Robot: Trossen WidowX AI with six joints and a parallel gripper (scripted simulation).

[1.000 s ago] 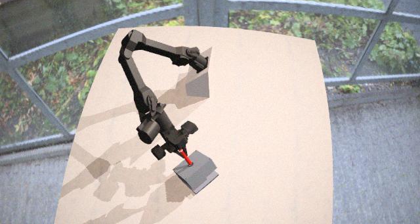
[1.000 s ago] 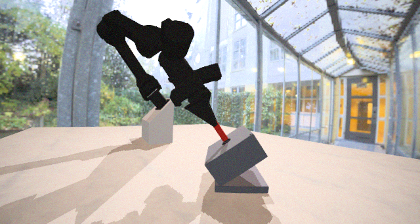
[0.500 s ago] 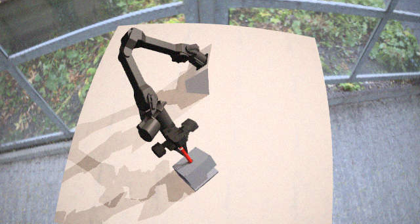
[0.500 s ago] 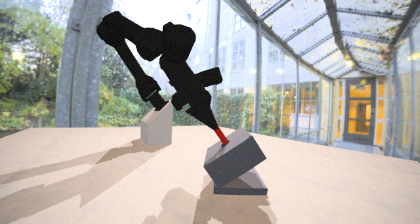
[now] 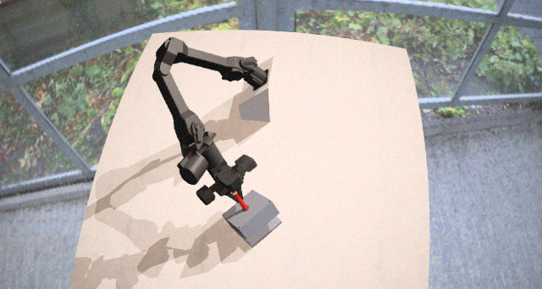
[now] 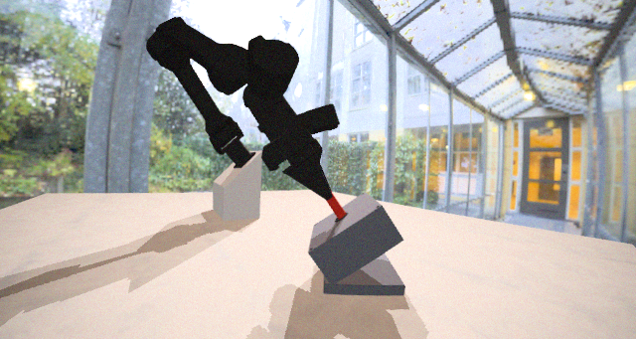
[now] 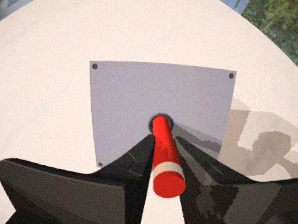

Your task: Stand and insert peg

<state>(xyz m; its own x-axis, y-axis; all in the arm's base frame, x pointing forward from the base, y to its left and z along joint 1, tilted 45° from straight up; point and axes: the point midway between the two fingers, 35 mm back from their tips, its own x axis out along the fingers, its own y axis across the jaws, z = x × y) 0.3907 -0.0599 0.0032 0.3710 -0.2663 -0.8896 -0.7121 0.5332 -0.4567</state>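
Right now my gripper tip is 20 mm short of the grey sloped panel, 30 mm to the right of it and 50 mm above it. Round my gripper tip: flat grey base plate (30 mm ahead, 40 mm to the left, 110 mm below); red peg (10 mm behind, 10 mm to the right, 10 mm above).
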